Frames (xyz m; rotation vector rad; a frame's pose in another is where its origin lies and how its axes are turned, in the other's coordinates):
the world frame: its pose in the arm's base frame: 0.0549 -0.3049 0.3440 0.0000 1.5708 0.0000
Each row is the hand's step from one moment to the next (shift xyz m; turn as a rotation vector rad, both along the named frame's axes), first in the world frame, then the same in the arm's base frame.
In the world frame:
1: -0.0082 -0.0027 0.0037 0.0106 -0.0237 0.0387
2: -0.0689 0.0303 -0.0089 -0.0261 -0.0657 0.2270
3: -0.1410 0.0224 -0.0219 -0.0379 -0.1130 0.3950
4: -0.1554 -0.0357 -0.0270 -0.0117 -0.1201 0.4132
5: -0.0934 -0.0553 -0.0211 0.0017 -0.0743 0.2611
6: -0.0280 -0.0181 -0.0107 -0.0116 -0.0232 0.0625
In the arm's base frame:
1: 0.0037 -0.0027 0.0082 0.0387 -0.0237 -0.0106
2: -0.0089 0.0303 0.0689 0.2270 -0.0657 0.0261
3: -0.0219 0.0224 0.1410 0.3950 -0.1130 0.0379
4: -0.0270 -0.0357 0.1554 0.4132 -0.1201 0.0117
5: -0.0211 -0.0553 0.0934 0.2611 -0.0743 -0.0017
6: -0.0107 -0.0181 0.0280 0.0625 -0.0232 0.0116

